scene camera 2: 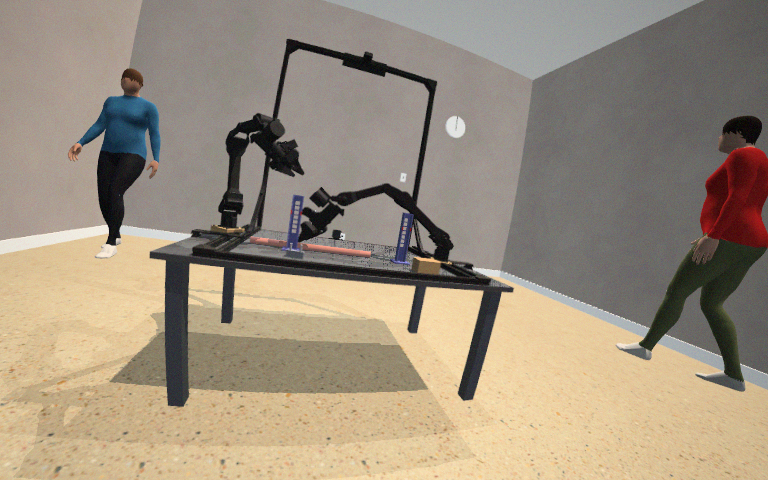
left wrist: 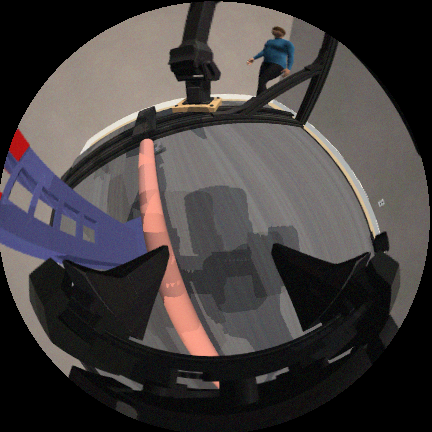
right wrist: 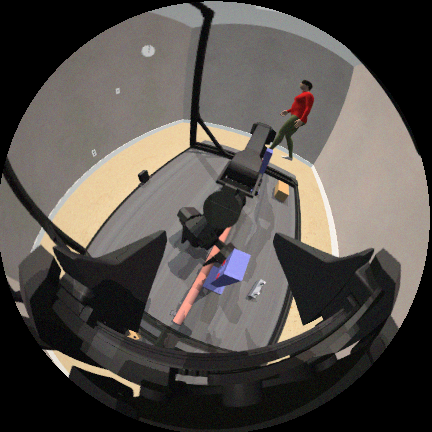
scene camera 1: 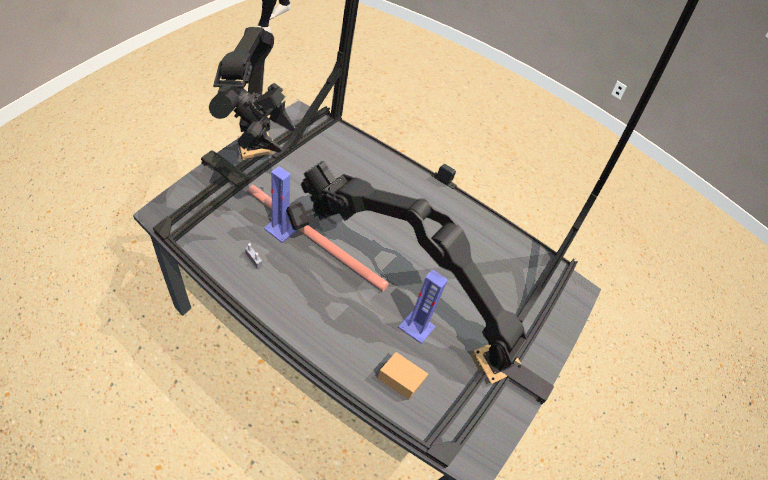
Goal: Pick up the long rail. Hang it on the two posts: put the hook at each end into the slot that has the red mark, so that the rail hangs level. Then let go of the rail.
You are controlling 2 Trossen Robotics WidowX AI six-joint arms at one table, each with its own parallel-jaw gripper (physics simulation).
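Frame: origin at the left arm's base, x ahead, y left, z up, level; millimetres.
Seen in the pictures: left gripper, fingertip midpoint: (scene camera 2: 301, 240) (left wrist: 221, 250) (right wrist: 192, 253) (scene camera 1: 312, 210); right gripper, fingertip midpoint: (scene camera 2: 298, 175) (right wrist: 221, 237) (scene camera 1: 287, 140); left arm's base at its link origin: (scene camera 2: 440, 260) (scene camera 1: 498, 359); right arm's base at its link origin: (scene camera 2: 228, 227) (left wrist: 198, 100).
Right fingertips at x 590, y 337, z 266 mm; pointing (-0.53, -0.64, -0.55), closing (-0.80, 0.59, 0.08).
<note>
Offsets run from my right fingertips to a thing's top centre.
The long salmon rail @(dy -56, dx -74, dz -264 mm) (scene camera 1: 345, 257) (scene camera 2: 339, 250) (left wrist: 152, 215) (right wrist: 190, 302) lies on the table, passing behind the left-hand blue post @(dy +24, dx -27, dz -78 mm) (scene camera 1: 280, 198) (scene camera 2: 295, 223) (left wrist: 75, 225) (right wrist: 236, 267). The other blue post @(dy -196, dx -419, dz -78 mm) (scene camera 1: 428, 302) (scene camera 2: 403, 240) stands upright beyond the rail's right end. Red marks show on both posts. My left gripper (left wrist: 221, 250) is open and empty, low over the rail beside the left-hand post; in its wrist view the rail runs close by the left-hand fingertip. My right gripper (scene camera 1: 287, 139) (scene camera 2: 298, 172) is open and empty, high beyond the rail's far-left end. The rail's hooks are hard to make out.
An orange box @(dy -97, dx -537, dz -240 mm) (scene camera 1: 402, 374) (scene camera 2: 425, 264) (right wrist: 281, 191) lies near the right-hand post. A small grey two-pegged piece @(dy +122, dx -103, dz -243 mm) (scene camera 1: 253, 255) (right wrist: 257, 289) lies in front of the left-hand post. A black frame (scene camera 2: 428, 135) rises over the table. The left arm reaches over the right-hand half.
</note>
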